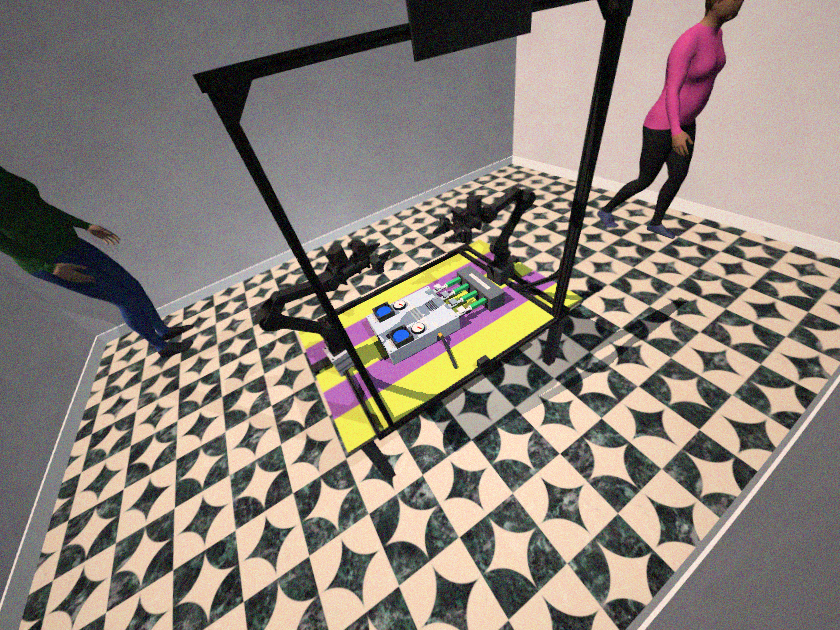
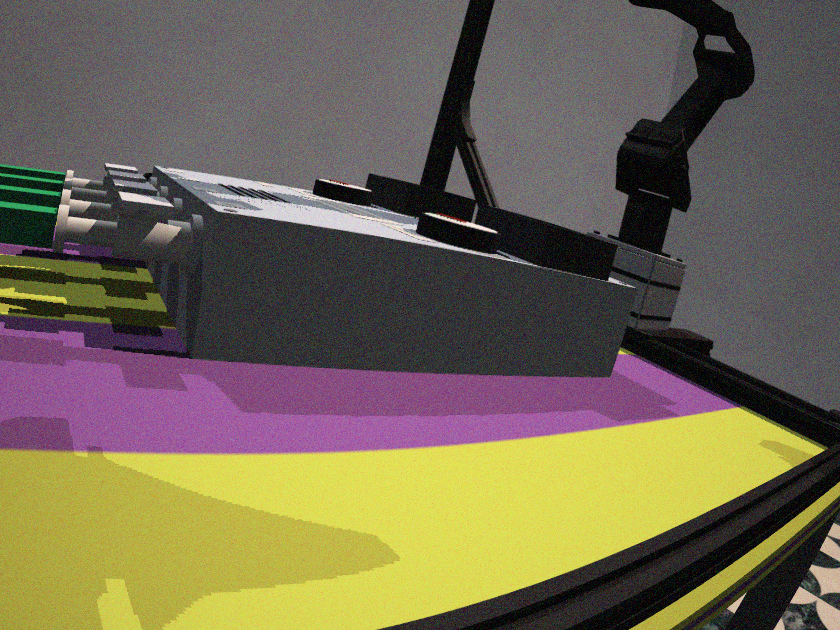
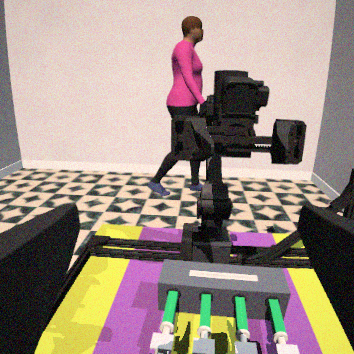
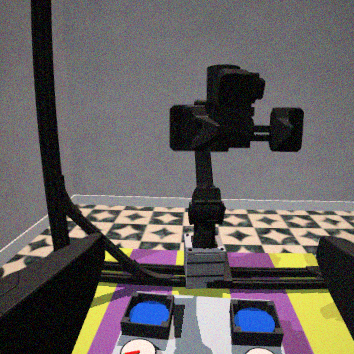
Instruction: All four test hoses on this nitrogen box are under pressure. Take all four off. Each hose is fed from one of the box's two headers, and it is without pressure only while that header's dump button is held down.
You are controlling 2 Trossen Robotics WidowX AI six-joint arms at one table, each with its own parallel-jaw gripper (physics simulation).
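Seen in the pictures: left gripper, between the fingertips: [image 1: 385, 247] [image 3: 190, 216] [image 4: 255, 130]; right gripper, between the fingertips: [image 1: 438, 236] [image 3: 249, 150] [image 4: 211, 246]; left arm's base, origin of its link: [image 1: 337, 348] [image 2: 639, 247] [image 4: 203, 241]; right arm's base, origin of its link: [image 1: 500, 264] [image 3: 210, 234].
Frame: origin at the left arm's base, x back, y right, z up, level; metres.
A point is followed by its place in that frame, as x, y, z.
Observation:
The grey nitrogen box [image 1: 434, 316] @[-0.428, 0.135, -0.032] [image 2: 407, 311] @[-0.419, -0.079, -0.073] lies on the striped table. Two blue dump buttons, one [image 1: 384, 311] @[-0.276, -0.054, -0.015] [image 4: 149, 314] @[-0.247, 0.130, -0.015] and another [image 1: 401, 335] @[-0.247, 0.131, -0.015] [image 4: 254, 320] @[-0.272, -0.058, -0.015], sit in black housings at its end near my left arm's base. Beside them are round gauges, one [image 1: 400, 305] @[-0.354, -0.029, -0.015] [image 4: 137, 347] @[-0.319, 0.146, -0.017] and another [image 1: 417, 328] @[-0.322, 0.149, -0.016] [image 2: 457, 230] @[-0.378, -0.063, -0.021]. At the other end are four green hoses [image 1: 468, 297] @[-0.635, 0.140, -0.053] [image 2: 27, 220] @[-0.644, -0.019, -0.052] [image 3: 205, 310] @[-0.654, 0.064, -0.047] with pale couplings at the box. My left gripper [image 4: 255, 130] @[-0.350, 0.000, 0.324] is open and empty above the table. My right gripper [image 3: 249, 150] @[-0.553, 0.081, 0.299] is open and empty, also raised.
A grey block [image 1: 498, 298] @[-0.723, 0.250, -0.052] [image 3: 175, 271] @[-0.755, 0.006, -0.031] with a pale strip stands at the hoses' far ends. A thin dark tool [image 1: 448, 352] @[-0.367, 0.290, -0.099] with an orange tip lies beside the box. Black frame posts [image 1: 584, 183] @[-0.844, 0.481, 0.491] [image 4: 46, 115] @[-0.007, 0.378, 0.331] rise at the table. Two people stand beyond it.

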